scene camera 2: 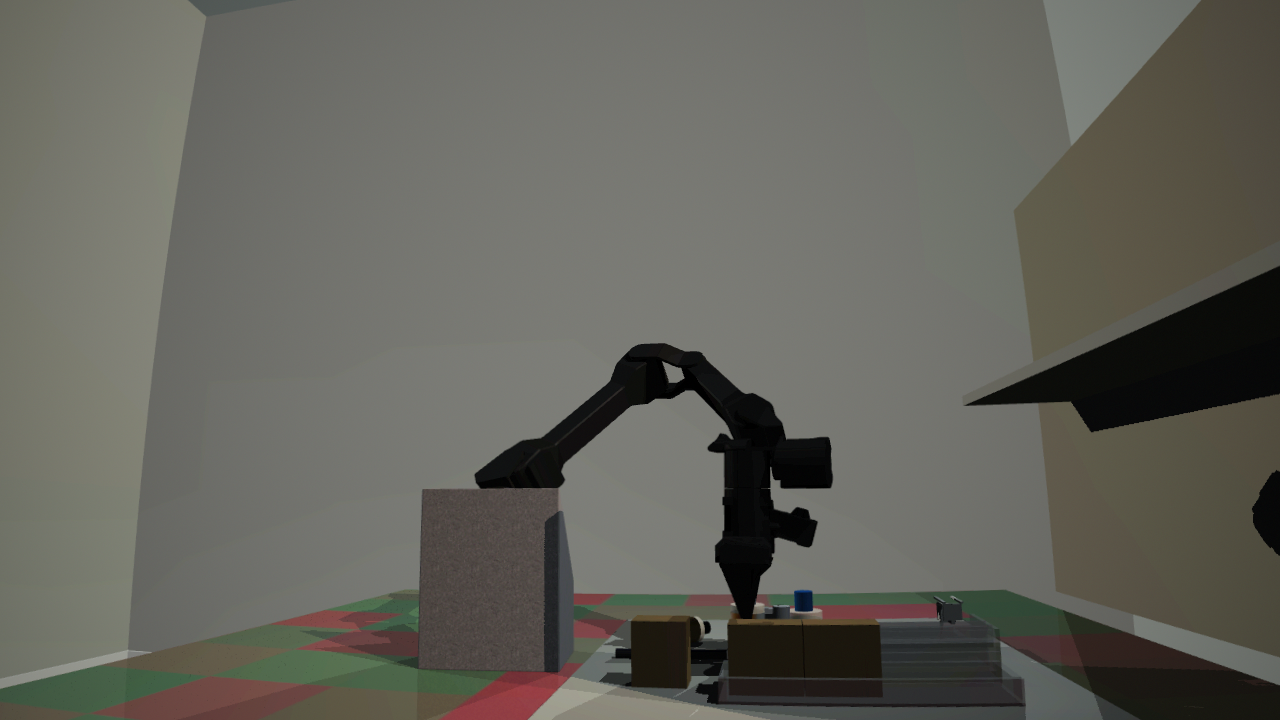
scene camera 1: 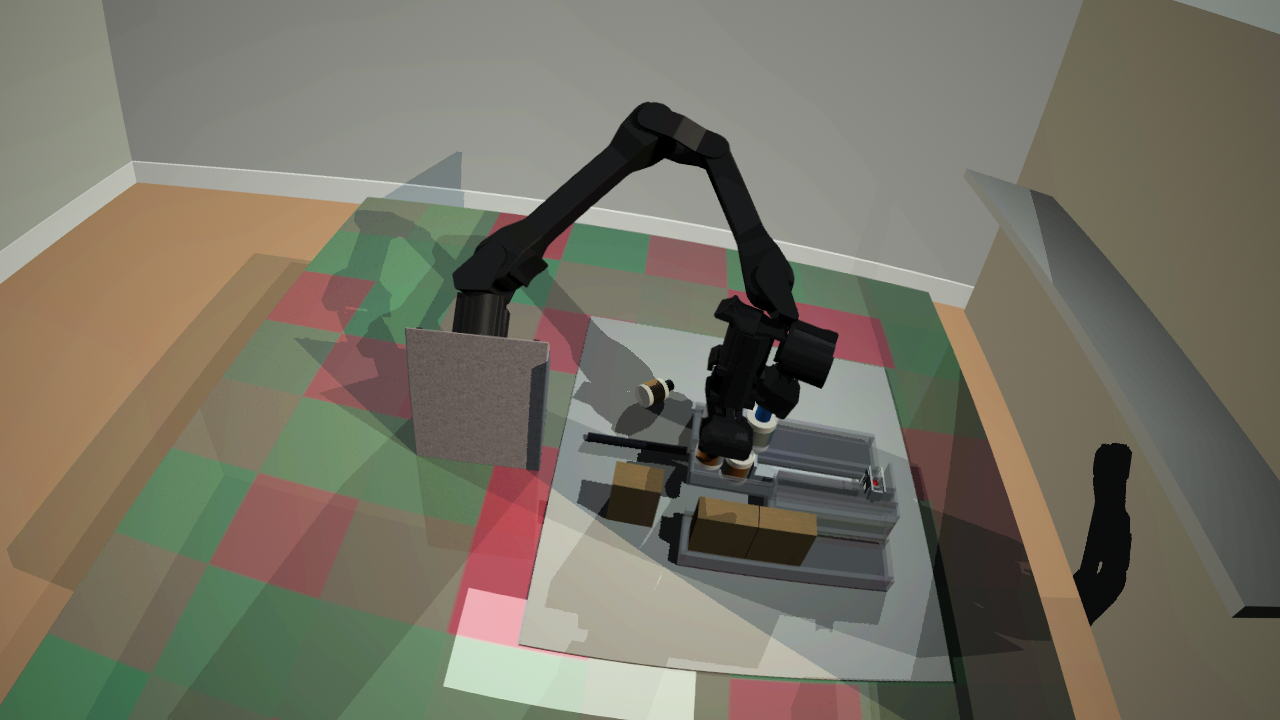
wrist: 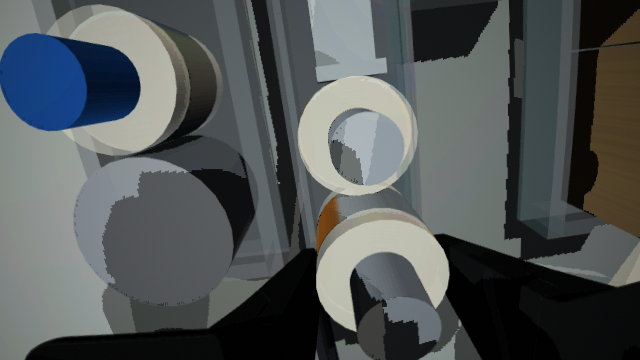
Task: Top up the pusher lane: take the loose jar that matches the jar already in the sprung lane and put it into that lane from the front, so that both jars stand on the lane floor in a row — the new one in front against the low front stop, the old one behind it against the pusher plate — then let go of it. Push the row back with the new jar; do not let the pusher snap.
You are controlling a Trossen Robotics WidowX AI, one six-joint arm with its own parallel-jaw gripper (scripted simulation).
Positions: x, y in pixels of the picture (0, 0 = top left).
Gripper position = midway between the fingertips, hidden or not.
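Scene:
I can see my gripper in scene camera 2 (747, 618), and I find it again in scene camera 1 (712, 445) and in the wrist view (374, 253). A brown box is visible to me in scene camera 2 and in scene camera 1, though in the wrist view the box is out of frame. On the box, (scene camera 2: 660, 645) and (scene camera 1: 635, 502) are the same spot. There is a lane rack too, and on it (scene camera 1: 841, 504) and (scene camera 2: 915, 636) are one and the same spot.

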